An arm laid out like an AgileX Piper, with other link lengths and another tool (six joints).
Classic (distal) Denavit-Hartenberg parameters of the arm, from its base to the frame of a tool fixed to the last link. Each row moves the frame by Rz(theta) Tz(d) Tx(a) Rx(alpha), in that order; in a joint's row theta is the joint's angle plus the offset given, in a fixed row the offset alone. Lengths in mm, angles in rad.
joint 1: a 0  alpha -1.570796  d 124.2  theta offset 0
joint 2: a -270.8  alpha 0  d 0  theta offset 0.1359
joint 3: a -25.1  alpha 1.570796  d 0  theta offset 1.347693
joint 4: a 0  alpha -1.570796  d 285.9  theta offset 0
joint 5: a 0  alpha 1.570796  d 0  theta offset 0
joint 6: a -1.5  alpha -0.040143  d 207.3  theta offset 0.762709
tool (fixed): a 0  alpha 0  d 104.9  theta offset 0
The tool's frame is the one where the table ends.
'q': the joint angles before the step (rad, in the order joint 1, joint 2, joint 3, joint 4, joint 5, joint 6). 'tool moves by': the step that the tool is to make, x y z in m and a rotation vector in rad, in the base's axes. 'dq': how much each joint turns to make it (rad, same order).
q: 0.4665 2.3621 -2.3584 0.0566 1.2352 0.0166
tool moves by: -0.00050 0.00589 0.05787 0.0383 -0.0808 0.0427
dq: 0.0000 -0.0924 0.0001 0.0181 0.0057 -0.0448
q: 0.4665 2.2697 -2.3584 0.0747 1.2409 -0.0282
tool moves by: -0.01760 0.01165 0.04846 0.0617 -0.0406 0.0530
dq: -0.0001 -0.1078 0.0484 0.0622 0.0001 -0.0472
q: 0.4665 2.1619 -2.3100 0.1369 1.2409 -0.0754
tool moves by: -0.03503 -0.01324 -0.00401 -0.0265 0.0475 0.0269
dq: 0.0004 -0.1247 0.1827 0.0123 0.0002 -0.0282
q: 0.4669 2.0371 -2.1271 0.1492 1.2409 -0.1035
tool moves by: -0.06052 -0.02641 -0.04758 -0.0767 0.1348 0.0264
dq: 0.0057 -0.1288 0.2870 0.0021 0.0000 -0.0228
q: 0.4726 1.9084 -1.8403 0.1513 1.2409 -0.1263
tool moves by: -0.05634 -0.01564 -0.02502 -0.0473 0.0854 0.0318
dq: 0.0253 -0.1157 0.2142 0.0000 0.0000 -0.0069
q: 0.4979 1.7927 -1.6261 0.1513 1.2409 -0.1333
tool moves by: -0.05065 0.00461 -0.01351 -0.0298 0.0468 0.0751
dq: 0.0667 -0.0812 0.1378 -0.0001 0.0001 -0.0087
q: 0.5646 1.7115 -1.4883 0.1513 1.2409 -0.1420
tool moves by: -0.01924 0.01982 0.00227 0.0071 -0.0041 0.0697
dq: 0.0602 -0.0144 0.0124 0.0059 -0.0038 -0.0113
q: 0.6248 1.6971 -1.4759 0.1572 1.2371 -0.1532
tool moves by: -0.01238 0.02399 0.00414 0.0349 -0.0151 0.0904
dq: 0.0412 -0.0023 -0.0001 0.0321 -0.0214 -0.0593
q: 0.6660 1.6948 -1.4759 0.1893 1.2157 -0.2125
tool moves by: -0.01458 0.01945 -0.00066 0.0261 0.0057 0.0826
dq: 0.0312 0.0103 -0.0022 0.0382 -0.0085 -0.0611
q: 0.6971 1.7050 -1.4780 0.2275 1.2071 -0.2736
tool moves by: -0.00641 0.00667 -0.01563 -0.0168 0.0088 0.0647
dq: 0.0188 0.0382 0.0001 0.0042 -0.0101 -0.0512
